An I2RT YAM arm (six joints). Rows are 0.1 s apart.
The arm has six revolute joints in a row. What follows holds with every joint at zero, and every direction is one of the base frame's. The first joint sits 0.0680 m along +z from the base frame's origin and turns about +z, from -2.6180 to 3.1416 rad. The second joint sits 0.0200 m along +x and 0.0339 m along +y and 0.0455 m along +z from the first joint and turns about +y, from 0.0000 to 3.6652 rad. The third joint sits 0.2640 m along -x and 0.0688 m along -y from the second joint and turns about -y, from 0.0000 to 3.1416 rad. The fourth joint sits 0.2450 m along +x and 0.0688 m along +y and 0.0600 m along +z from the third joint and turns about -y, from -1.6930 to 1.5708 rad. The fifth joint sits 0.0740 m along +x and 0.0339 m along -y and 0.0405 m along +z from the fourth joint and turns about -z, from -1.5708 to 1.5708 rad. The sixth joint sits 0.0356 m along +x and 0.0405 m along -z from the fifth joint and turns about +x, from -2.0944 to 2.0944 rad. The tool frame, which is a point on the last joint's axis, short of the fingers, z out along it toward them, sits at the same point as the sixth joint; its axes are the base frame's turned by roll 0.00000, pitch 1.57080 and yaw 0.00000 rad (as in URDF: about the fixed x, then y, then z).
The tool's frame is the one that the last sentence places.
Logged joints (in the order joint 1, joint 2, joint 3, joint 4, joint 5, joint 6), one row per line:
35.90, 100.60, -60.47, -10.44, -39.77, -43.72
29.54, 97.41, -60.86, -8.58, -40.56, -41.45
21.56, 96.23, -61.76, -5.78, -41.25, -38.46
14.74, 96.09, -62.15, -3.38, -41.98, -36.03
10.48, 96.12, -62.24, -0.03, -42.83, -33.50
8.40, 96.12, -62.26, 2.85, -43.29, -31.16
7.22, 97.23, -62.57, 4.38, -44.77, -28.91
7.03, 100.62, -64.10, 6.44, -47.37, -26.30
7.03, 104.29, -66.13, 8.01, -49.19, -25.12
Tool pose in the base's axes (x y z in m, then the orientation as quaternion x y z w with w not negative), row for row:
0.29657, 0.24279, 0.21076, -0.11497, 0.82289, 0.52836, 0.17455
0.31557, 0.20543, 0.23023, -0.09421, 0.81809, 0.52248, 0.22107
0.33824, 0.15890, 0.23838, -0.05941, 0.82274, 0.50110, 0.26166
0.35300, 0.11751, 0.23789, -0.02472, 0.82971, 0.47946, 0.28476
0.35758, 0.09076, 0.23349, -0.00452, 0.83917, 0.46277, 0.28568
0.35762, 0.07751, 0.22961, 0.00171, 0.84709, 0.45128, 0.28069
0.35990, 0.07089, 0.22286, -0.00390, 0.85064, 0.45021, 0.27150
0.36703, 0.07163, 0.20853, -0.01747, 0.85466, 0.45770, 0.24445
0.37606, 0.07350, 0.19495, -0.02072, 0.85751, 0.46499, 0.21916
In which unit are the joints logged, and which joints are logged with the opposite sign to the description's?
The joints are logged in degrees. Opposite sign: joint 3, joint 4, joint 6.
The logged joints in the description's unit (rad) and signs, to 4 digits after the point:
0.6266, 1.7558, 1.0554, 0.1822, -0.6941, 0.7631
0.5156, 1.7001, 1.0622, 0.1497, -0.7079, 0.7234
0.3763, 1.6795, 1.0779, 0.1009, -0.7199, 0.6713
0.2573, 1.6771, 1.0847, 0.0590, -0.7327, 0.6288
0.1829, 1.6776, 1.0863, 0.0005, -0.7475, 0.5847
0.1466, 1.6776, 1.0866, -0.0497, -0.7556, 0.5438
0.1260, 1.6970, 1.0921, -0.0764, -0.7814, 0.5046
0.1227, 1.7562, 1.1188, -0.1124, -0.8268, 0.4590
0.1227, 1.8202, 1.1542, -0.1398, -0.8585, 0.4384

